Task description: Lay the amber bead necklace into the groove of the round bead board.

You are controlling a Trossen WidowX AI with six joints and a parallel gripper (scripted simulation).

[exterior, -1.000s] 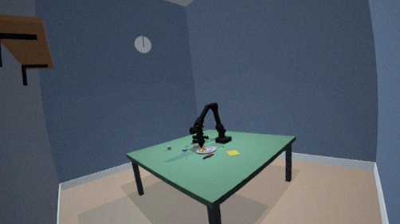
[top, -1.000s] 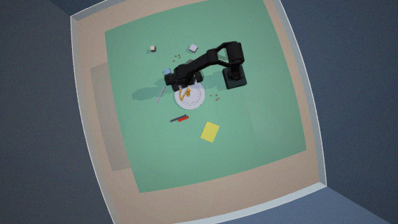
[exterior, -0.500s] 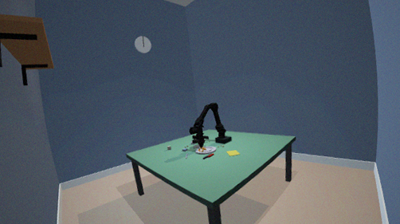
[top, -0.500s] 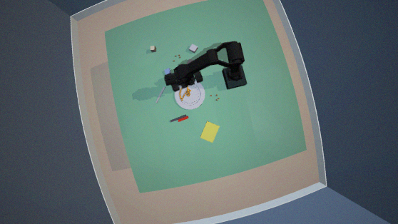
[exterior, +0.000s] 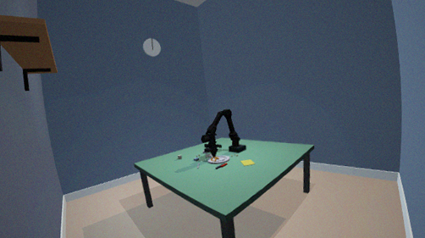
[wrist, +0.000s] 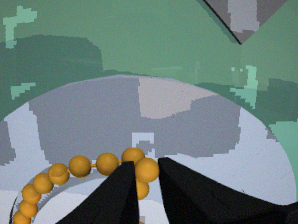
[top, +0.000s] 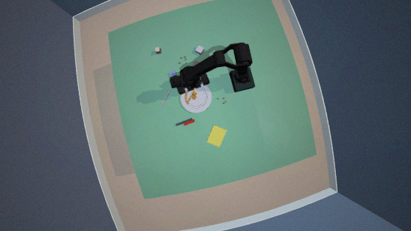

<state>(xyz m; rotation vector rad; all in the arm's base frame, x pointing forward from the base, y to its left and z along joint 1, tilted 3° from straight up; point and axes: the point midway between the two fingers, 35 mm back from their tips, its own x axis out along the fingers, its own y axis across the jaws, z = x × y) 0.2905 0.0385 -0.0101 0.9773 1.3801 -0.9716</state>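
Now: the round grey bead board 10 mm behind my gripper tip, 60 mm to the left of it and 10 mm below it. The rest, counted from my gripper tip: grey rod (190 mm ahead, 50 mm to the left, 20 mm below); then blue block (140 mm ahead, 100 mm to the right, 10 mm below); then grey plate (20 mm behind, 120 mm to the right, 20 mm below).
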